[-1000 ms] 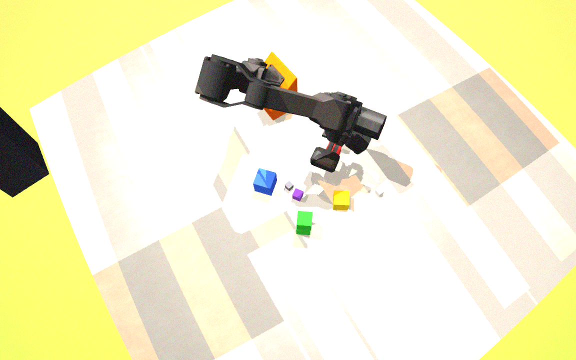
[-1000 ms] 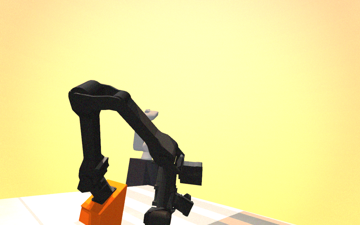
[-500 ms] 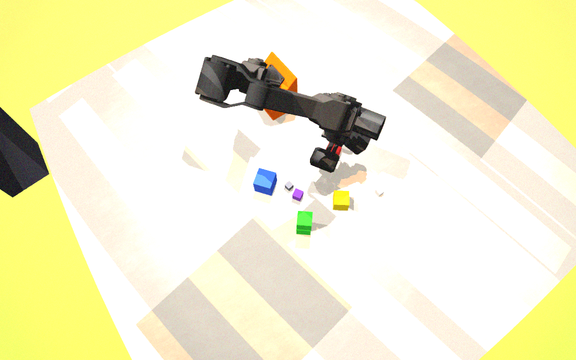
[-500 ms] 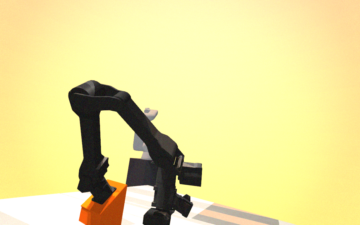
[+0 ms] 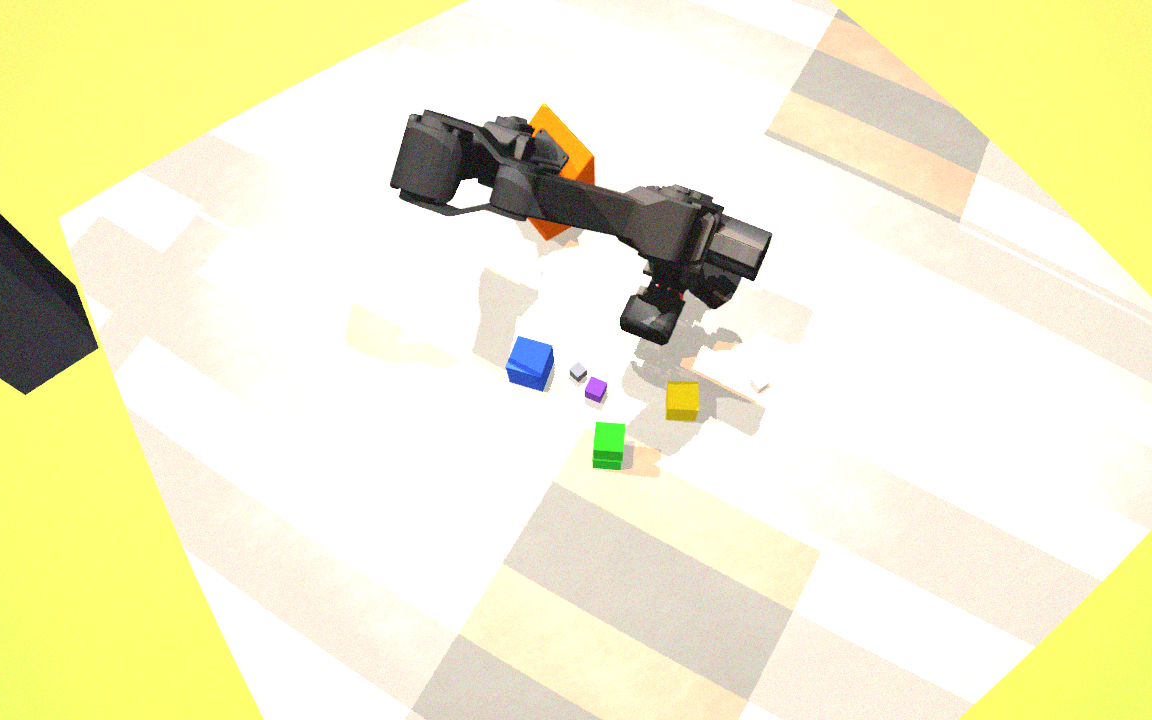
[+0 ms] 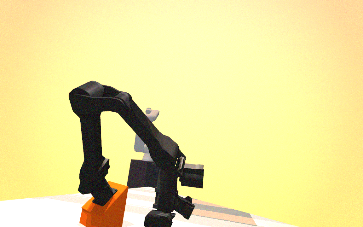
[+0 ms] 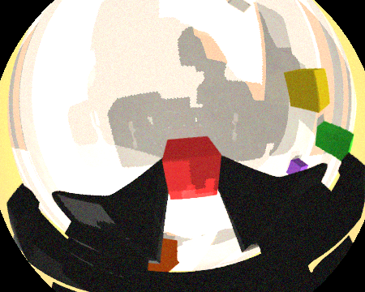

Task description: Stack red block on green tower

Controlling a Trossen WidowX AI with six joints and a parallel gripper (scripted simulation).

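My gripper tip is now 15 cm to the left of the small purple cube and 5 cm short of it. Round my gripper tip: blue cube: 19 cm to the right, 2 cm behind, 2 cm above; yellow cube: 12 cm ahead, 7 cm to the right, 1 cm above; red block: 1 cm above.
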